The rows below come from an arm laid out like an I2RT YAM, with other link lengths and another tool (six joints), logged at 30 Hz.
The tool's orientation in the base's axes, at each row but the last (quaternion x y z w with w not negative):
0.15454, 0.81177, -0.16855, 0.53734
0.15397, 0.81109, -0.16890, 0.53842
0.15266, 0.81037, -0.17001, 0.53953
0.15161, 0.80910, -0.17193, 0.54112
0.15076, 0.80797, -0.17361, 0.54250
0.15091, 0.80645, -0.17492, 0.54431
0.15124, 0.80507, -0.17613, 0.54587
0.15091, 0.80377, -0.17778, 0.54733
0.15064, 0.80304, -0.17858, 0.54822
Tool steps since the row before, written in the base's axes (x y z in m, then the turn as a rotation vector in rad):
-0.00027, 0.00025, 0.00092, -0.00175, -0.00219, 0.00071
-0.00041, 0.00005, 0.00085, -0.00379, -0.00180, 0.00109
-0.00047, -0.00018, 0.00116, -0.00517, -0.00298, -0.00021
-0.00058, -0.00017, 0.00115, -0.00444, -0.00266, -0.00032
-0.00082, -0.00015, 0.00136, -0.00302, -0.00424, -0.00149
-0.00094, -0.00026, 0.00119, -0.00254, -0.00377, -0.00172
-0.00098, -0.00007, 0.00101, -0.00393, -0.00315, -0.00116
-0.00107, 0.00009, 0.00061, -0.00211, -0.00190, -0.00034
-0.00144, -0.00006, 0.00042, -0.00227, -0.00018, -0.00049
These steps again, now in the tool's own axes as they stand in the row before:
-0.00073, 0.00001, -0.00067, -0.00015, -0.00279, -0.00073
-0.00063, -0.00022, -0.00067, 0.00028, -0.00337, -0.00272
-0.00091, -0.00049, -0.00072, 0.00192, -0.00487, -0.00286
-0.00086, -0.00053, -0.00081, 0.00177, -0.00426, -0.00237
-0.00097, -0.00065, -0.00109, 0.00226, -0.00492, -0.00008
-0.00078, -0.00078, -0.00107, 0.00232, -0.00427, 0.00018
-0.00059, -0.00061, -0.00112, 0.00233, -0.00439, -0.00143
-0.00018, -0.00046, -0.00113, 0.00098, -0.00257, -0.00077
0.00011, -0.00073, -0.00130, 0.00125, -0.00109, -0.00163

